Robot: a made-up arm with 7 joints. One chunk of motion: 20 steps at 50 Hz.
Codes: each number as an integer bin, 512 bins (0 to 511) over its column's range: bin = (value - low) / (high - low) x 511, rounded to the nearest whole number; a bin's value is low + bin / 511 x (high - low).
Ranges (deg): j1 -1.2..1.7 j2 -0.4..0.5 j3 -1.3..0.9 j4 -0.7..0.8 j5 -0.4..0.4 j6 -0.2..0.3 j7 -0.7..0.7
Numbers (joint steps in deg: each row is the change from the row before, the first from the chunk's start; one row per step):
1: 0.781 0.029 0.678 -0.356 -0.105 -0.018 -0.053
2: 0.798 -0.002 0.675 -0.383 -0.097 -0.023 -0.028
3: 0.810 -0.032 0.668 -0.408 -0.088 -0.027 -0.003
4: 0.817 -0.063 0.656 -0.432 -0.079 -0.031 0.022
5: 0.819 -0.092 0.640 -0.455 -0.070 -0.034 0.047
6: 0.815 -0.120 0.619 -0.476 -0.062 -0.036 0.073
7: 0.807 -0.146 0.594 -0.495 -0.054 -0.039 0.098
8: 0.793 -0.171 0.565 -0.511 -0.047 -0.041 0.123
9: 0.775 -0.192 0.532 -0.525 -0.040 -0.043 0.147
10: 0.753 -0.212 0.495 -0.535 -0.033 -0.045 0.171
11: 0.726 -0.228 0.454 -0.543 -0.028 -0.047 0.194
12: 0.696 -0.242 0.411 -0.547 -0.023 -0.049 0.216
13: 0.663 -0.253 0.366 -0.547 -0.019 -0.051 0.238
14: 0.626 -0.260 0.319 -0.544 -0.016 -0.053 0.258
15: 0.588 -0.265 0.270 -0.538 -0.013 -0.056 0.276
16: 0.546 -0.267 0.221 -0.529 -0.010 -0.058 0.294
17: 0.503 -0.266 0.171 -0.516 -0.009 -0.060 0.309
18: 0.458 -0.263 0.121 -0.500 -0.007 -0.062 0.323
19: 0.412 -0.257 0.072 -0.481 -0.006 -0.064 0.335
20: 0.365 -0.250 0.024 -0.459 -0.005 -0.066 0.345
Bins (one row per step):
1: 349 244 459 117 188 186 236
2: 352 226 459 108 194 181 245
3: 354 209 457 99 199 177 254
4: 355 191 454 91 205 173 264
5: 356 175 451 83 211 170 273
6: 355 159 446 76 216 168 282
7: 354 144 440 70 221 165 291
8: 351 130 433 64 225 162 300
9: 348 118 426 60 230 160 309
10: 344 107 417 56 234 158 318
11: 339 98 407 53 238 156 326
12: 334 90 397 52 241 154 334
13: 328 83 387 52 243 152 342
14: 322 79 376 53 245 150 350
15: 315 77 365 55 247 147 356
16: 308 76 353 58 249 145 363
17: 300 76 342 63 250 143 368
18: 292 78 330 68 251 141 373
19: 284 81 319 75 252 139 378
20: 276 85 308 82 252 137 381

